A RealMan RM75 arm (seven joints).
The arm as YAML. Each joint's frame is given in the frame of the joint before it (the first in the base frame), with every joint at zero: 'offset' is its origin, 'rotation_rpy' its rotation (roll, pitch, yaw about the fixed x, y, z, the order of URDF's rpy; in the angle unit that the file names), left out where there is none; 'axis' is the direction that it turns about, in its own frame. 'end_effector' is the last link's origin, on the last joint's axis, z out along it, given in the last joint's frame.
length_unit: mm
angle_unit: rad
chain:
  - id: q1
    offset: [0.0, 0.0, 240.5]
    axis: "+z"
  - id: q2
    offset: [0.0, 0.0, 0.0]
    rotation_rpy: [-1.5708, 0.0, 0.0]
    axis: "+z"
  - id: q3
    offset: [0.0, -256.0, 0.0]
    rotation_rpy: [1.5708, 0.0, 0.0]
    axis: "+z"
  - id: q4
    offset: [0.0, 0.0, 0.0]
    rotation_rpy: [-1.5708, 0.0, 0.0]
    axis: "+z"
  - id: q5
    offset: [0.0, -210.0, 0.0]
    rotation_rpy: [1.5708, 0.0, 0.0]
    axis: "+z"
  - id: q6
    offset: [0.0, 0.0, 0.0]
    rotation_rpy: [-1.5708, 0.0, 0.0]
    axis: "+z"
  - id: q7
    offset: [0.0, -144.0, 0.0]
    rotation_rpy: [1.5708, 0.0, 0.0]
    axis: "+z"
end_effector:
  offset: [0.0, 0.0, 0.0]
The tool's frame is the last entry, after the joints.
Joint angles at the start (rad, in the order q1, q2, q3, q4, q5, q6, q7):
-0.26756 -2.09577 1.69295 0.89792 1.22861 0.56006 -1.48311
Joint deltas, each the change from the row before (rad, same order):
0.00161 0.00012 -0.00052 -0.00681 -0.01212 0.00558 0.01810
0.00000 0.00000 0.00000 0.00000 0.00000 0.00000 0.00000
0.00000 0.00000 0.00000 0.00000 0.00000 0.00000 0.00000
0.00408 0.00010 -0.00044 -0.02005 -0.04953 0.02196 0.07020
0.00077 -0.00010 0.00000 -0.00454 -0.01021 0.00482 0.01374
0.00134 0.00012 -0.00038 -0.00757 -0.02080 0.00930 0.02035
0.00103 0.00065 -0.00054 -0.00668 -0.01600 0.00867 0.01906
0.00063 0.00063 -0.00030 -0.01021 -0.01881 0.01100 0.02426
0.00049 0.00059 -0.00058 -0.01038 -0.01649 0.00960 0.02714
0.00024 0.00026 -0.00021 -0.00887 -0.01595 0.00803 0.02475
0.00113 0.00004 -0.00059 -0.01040 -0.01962 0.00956 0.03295
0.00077 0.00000 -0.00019 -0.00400 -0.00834 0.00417 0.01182
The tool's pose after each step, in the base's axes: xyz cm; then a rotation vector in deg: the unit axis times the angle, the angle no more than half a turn. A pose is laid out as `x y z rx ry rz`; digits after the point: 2 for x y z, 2 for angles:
-25.02 34.17 -7.28 -130.48 -47.38 -30.68
-25.02 34.17 -7.28 -130.48 -47.38 -30.68
-25.02 34.17 -7.28 -130.48 -47.38 -30.68
-25.26 33.86 -7.37 -130.97 -45.95 -31.32
-25.31 33.79 -7.40 -131.06 -45.71 -31.48
-25.37 33.69 -7.41 -131.06 -45.62 -32.05
-25.45 33.60 -7.41 -131.14 -45.33 -32.41
-25.57 33.47 -7.44 -131.31 -44.94 -32.73
-25.71 33.35 -7.47 -131.51 -44.27 -32.81
-25.82 33.26 -7.50 -131.64 -43.65 -32.94
-25.95 33.14 -7.52 -131.74 -42.75 -33.05
-26.01 33.08 -7.52 -131.74 -42.50 -33.17

